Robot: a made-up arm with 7 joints. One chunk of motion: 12 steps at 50 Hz.
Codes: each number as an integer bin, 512 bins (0 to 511) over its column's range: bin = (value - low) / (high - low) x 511, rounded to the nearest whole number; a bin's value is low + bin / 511 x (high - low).
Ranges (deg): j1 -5..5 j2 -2..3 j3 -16..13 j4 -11..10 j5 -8..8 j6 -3..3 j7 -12..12
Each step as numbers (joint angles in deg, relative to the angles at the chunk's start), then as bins.
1 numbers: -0.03 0.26 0.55 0.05 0.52 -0.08 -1.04
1 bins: 254 231 292 269 272 249 233
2 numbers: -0.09 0.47 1.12 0.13 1.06 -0.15 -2.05
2 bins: 251 252 302 271 289 243 212
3 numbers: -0.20 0.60 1.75 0.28 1.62 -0.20 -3.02
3 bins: 245 266 313 274 307 238 191
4 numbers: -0.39 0.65 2.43 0.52 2.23 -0.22 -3.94
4 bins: 236 271 325 280 327 237 172
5 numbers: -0.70 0.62 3.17 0.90 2.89 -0.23 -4.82
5 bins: 220 268 338 290 348 236 153
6 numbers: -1.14 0.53 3.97 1.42 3.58 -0.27 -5.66
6 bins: 197 259 352 302 370 233 135
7 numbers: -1.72 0.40 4.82 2.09 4.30 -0.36 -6.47
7 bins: 168 245 367 319 393 225 118
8 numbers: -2.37 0.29 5.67 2.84 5.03 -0.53 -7.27
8 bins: 134 234 382 337 416 210 101
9 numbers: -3.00 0.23 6.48 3.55 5.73 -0.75 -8.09
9 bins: 102 228 396 354 439 192 83
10 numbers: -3.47 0.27 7.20 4.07 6.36 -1.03 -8.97
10 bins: 78 232 409 367 459 168 65
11 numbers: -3.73 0.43 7.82 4.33 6.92 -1.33 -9.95
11 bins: 65 248 420 373 477 142 44
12 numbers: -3.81 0.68 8.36 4.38 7.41 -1.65 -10.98
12 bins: 61 274 429 374 492 115 22
